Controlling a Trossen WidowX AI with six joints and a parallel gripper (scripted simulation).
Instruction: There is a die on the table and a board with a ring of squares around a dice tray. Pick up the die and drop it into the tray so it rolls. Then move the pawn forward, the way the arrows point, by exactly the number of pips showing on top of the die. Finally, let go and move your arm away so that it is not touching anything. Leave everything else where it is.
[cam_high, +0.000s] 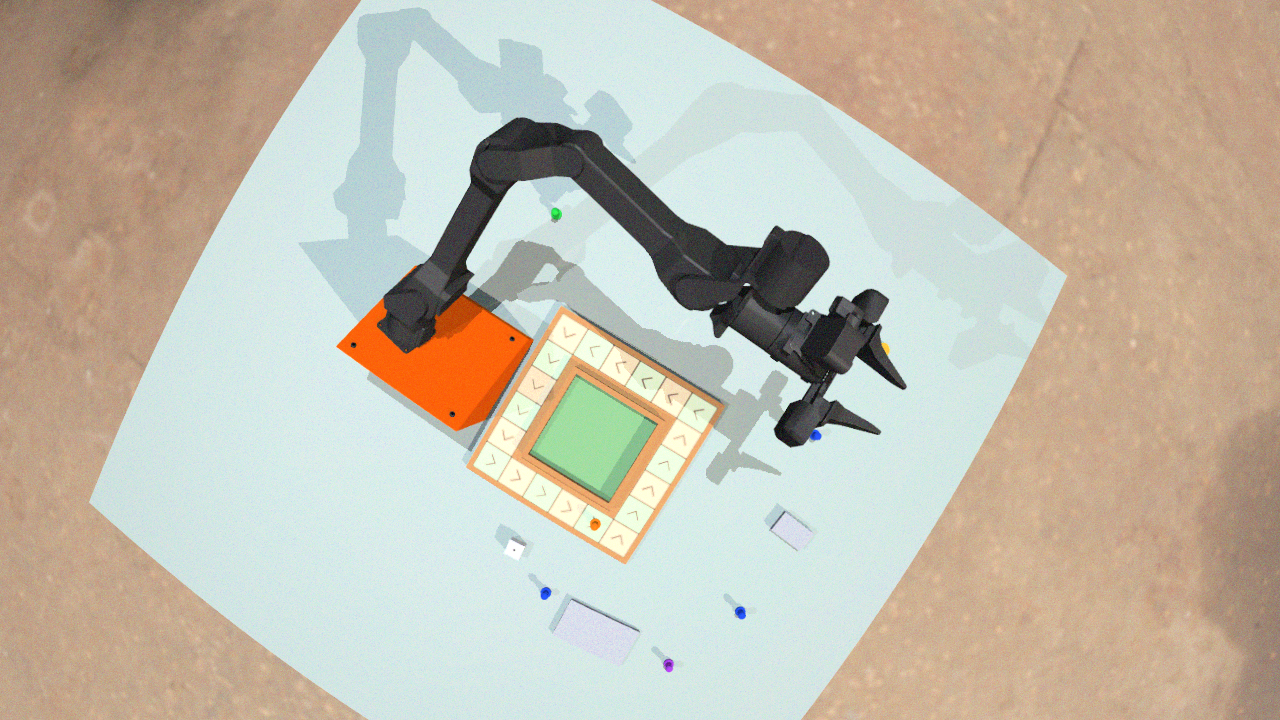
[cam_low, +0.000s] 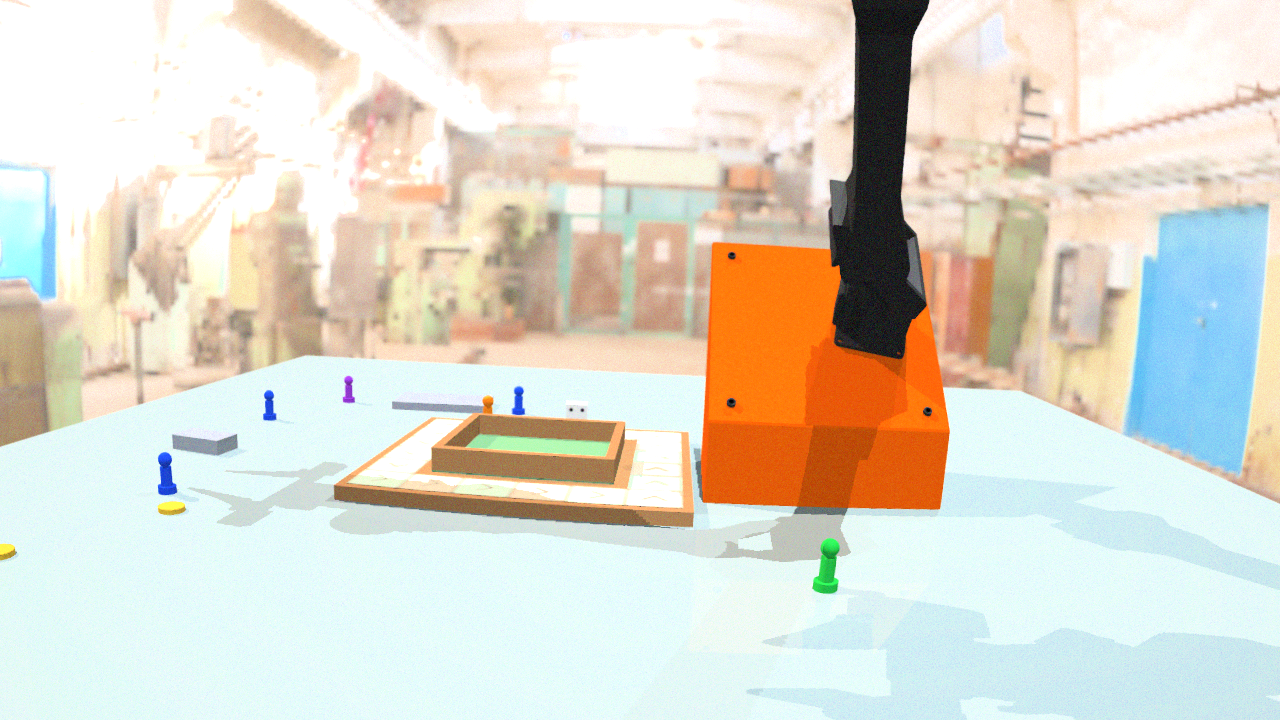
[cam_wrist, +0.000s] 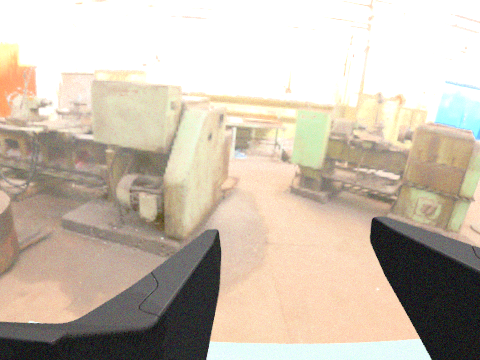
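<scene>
Now: the white die 48 cm to the right of my gripper tip, 41 cm below it and 20 cm behind it. From my gripper tip the other things lie so: green pawn (49 cm behind, 40 cm below, 5 cm to the right); green tray (41 cm below, 27 cm to the right, 22 cm behind); orange pawn (39 cm below, 37 cm to the right, 14 cm behind).
</scene>
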